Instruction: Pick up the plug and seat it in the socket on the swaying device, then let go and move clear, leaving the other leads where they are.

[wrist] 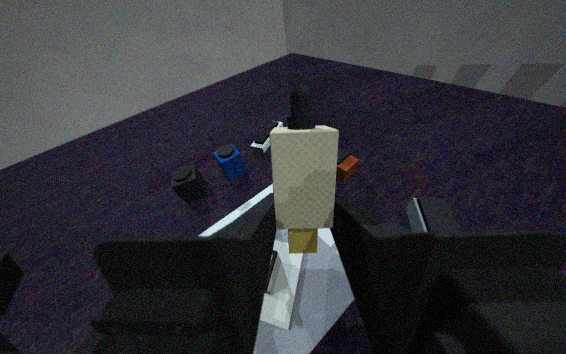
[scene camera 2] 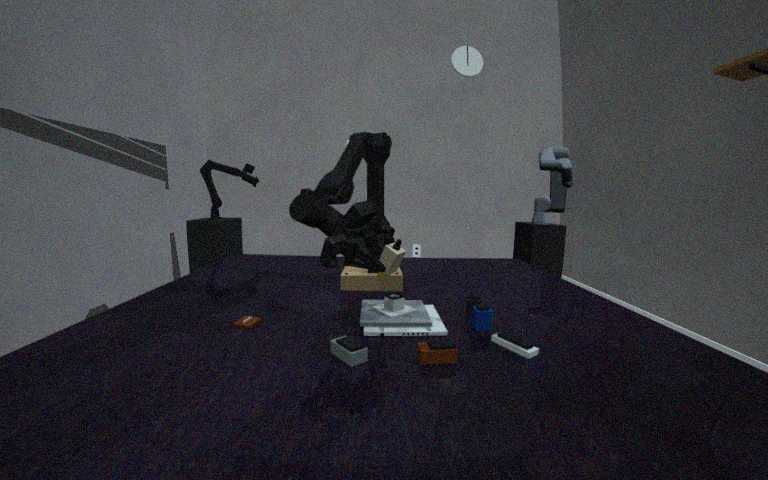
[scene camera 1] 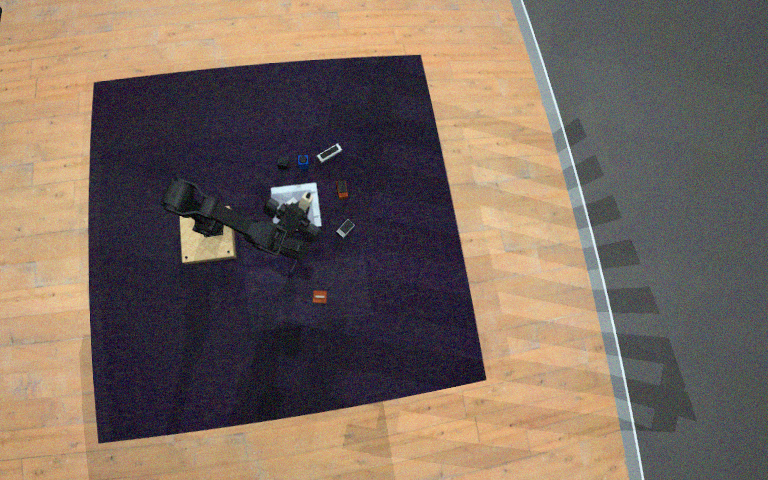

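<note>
The beige plug point(scene camera 1: 305, 202) point(scene camera 2: 392, 260) point(wrist: 304, 175) has a black stub at one end and a gold tip at the other. My gripper point(wrist: 301, 198) is shut on it. In scene camera 2 the plug is tilted, gold tip down, above and apart from the device. The device has a white base point(scene camera 2: 437, 328) point(wrist: 235, 220) and a grey platform point(scene camera 2: 370, 314) point(wrist: 325, 285). A pale socket block point(scene camera 2: 394, 303) stands on the platform, in the wrist view below and left of the gold tip. In scene camera 1 the arm hides the block.
Around the device stand a black block point(scene camera 1: 283, 163) point(wrist: 190, 185), a blue one point(scene camera 1: 303, 160) point(scene camera 2: 482, 320), a white one point(scene camera 2: 518, 348), an orange one point(scene camera 2: 437, 355) and a grey one point(scene camera 2: 350, 354). A flat orange piece point(scene camera 1: 320, 300) point(scene camera 2: 247, 322) lies farther off. The arm stands on a wooden base point(scene camera 1: 206, 249).
</note>
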